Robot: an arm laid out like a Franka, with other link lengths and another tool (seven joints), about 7 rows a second.
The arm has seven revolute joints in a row. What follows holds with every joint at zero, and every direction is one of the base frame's. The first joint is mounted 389.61 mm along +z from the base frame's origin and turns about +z. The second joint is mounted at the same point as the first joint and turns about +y. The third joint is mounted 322.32 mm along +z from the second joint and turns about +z. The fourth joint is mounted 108.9 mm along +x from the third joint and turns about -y. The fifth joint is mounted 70.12 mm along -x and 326.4 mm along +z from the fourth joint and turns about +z. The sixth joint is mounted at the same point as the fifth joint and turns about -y. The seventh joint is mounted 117.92 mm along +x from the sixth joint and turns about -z. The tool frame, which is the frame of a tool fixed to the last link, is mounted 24 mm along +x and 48 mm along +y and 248.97 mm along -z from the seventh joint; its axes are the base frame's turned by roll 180, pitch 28.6 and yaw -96.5 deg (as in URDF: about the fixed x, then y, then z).
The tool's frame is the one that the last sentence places.
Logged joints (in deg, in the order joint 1, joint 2, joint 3, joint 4, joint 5, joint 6, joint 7), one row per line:
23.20, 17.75, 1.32, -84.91, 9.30, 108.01, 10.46
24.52, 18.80, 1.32, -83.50, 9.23, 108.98, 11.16
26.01, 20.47, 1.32, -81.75, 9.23, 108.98, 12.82
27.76, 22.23, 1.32, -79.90, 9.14, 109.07, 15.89
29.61, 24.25, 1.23, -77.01, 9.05, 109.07, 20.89
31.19, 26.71, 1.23, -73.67, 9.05, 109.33, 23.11
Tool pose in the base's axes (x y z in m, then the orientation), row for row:
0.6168, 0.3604, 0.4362, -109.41, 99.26, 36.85
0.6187, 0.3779, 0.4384, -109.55, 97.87, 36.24
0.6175, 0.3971, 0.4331, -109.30, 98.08, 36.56
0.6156, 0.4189, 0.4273, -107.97, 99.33, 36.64
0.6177, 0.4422, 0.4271, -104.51, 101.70, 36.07
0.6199, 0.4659, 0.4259, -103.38, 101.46, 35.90
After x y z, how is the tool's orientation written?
As a rotation vector, in degrees.
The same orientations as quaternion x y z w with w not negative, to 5 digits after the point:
-0.69764, 0.63292, 0.23497, 0.23978
-0.70145, 0.62667, 0.23205, 0.24781
-0.69975, 0.62792, 0.23406, 0.24753
-0.69160, 0.63626, 0.23470, 0.24855
-0.67235, 0.65427, 0.23205, 0.25696
-0.66792, 0.65552, 0.23194, 0.26528

